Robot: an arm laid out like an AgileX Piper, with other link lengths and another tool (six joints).
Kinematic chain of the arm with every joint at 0, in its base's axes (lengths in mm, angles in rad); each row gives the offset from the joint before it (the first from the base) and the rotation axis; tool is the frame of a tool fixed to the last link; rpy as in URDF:
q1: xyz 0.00 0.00 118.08 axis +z
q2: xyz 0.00 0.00 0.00 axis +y
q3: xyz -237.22 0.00 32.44 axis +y
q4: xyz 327.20 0.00 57.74 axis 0.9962 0 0.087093
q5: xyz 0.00 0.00 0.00 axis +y
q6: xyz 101.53 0.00 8.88 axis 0.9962 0 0.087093
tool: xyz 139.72 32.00 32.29 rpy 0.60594 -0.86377 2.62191
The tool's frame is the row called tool.
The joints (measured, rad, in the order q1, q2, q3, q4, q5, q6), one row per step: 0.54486, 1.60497, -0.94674, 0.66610, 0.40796, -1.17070; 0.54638, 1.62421, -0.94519, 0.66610, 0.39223, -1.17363; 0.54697, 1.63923, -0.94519, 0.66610, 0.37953, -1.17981; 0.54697, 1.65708, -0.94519, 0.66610, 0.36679, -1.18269; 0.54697, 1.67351, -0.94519, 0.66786, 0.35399, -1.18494; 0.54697, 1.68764, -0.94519, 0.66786, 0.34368, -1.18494; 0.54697, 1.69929, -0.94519, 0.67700, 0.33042, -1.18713; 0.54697, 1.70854, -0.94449, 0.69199, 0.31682, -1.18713; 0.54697, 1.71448, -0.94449, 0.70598, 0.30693, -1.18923; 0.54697, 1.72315, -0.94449, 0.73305, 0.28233, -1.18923; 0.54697, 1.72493, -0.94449, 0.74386, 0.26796, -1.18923; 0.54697, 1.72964, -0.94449, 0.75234, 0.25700, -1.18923; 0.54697, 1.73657, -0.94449, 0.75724, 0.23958, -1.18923; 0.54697, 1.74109, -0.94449, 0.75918, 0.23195, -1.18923
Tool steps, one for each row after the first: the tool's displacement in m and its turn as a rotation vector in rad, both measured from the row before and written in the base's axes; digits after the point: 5 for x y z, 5 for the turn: 0.00097, -0.00102, -0.00867, -0.01007, 0.00291, -0.00437; 0.00120, -0.00093, -0.00632, -0.00881, -0.00115, -0.00115; 0.00113, -0.00133, -0.00761, -0.00908, 0.00288, -0.00420; 0.00122, -0.00117, -0.00680, -0.00698, 0.00264, -0.00568; 0.00084, -0.00114, -0.00598, -0.00643, 0.00315, -0.00509; 0.00182, -0.00040, -0.00400, 0.00031, 0.00115, -0.01041; 0.00210, 0.00002, -0.00272, 0.00575, 0.00282, -0.01606; 0.00178, 0.00029, -0.00126, 0.00588, 0.00118, -0.01210; 0.00518, 0.00041, -0.00065, 0.01420, -0.00286, -0.02970; 0.00332, -0.00001, 0.00087, 0.00643, -0.00644, -0.01435; 0.00214, -0.00029, -0.00097, 0.00321, -0.00194, -0.01116; 0.00325, -0.00103, -0.00181, -0.00039, -0.00698, -0.01228; 0.00123, -0.00059, -0.00154, -0.00112, -0.00188, -0.00525
